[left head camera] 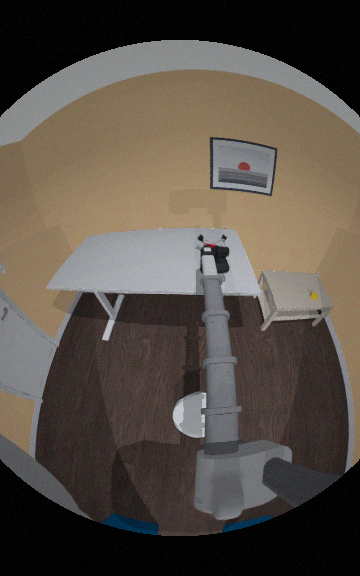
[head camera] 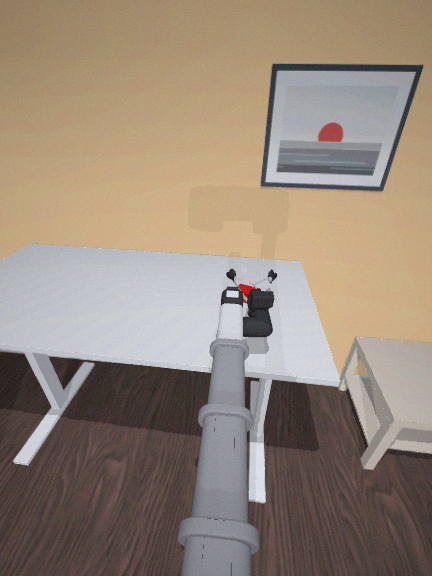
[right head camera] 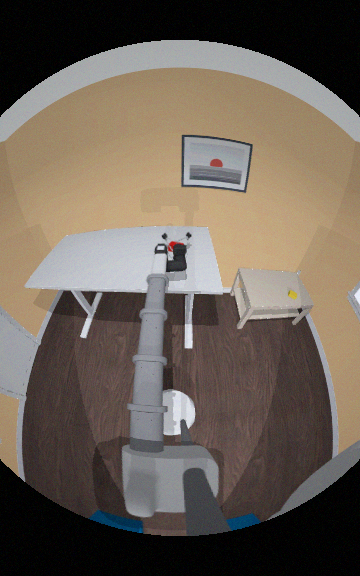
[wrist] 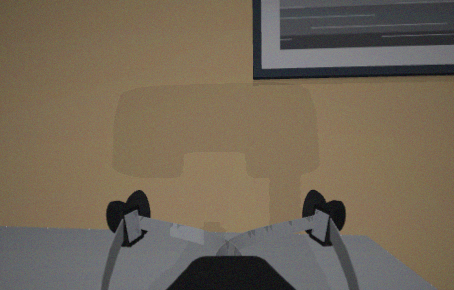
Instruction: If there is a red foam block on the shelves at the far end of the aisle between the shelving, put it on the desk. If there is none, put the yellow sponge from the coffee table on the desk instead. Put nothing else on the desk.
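Pixels of known places: gripper, fingertip midpoint: (left head camera: 211, 235) (head camera: 251, 271) (right head camera: 175, 233) (wrist: 226, 208); robot's base, origin of the base link: (left head camera: 197, 413) (right head camera: 170, 411).
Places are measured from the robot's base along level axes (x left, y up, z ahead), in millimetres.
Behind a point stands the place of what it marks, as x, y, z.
The red foam block (head camera: 248, 289) {-62, 968, 998} (left head camera: 210, 245) {-67, 965, 1006} (right head camera: 175, 246) is on the white desk (head camera: 125, 300) {423, 923, 934} (left head camera: 140, 260) {407, 922, 909} (right head camera: 100, 260) {467, 922, 902} (wrist: 50, 255) {264, 923, 1223}, near its right end, partly hidden by the wrist and gripper parts. My gripper (head camera: 251, 275) {-64, 1056, 981} (left head camera: 212, 238) {-64, 1056, 981} (right head camera: 177, 235) {-64, 1056, 981} (wrist: 226, 208) {-64, 1056, 981} is open, its fingers spread wide above the desk with nothing between them. The block does not show in the wrist view. The yellow sponge (left head camera: 314, 295) {-1319, 468, 944} (right head camera: 293, 294) {-1324, 468, 938} lies on the coffee table (head camera: 400, 370) {-919, 423, 1144} (left head camera: 287, 290) {-986, 423, 1065} (right head camera: 265, 287) {-1015, 423, 1083}. The shelves do not show in these views.
My telescoping arm (head camera: 225, 450) {-2, 1156, 285} (left head camera: 220, 340) {-3, 1157, 255} (right head camera: 150, 340) {-3, 1156, 251} reaches over the desk's front edge. A wall with a framed picture (head camera: 330, 100) {-341, 1614, 1404} (left head camera: 243, 177) {-375, 1401, 1403} (right head camera: 216, 175) {-382, 1392, 1404} stands behind the desk. The coffee table is right of the desk. A white round object (left head camera: 190, 415) {61, 187, -6} (right head camera: 182, 412) {-101, 187, 0} is low beside the arm.
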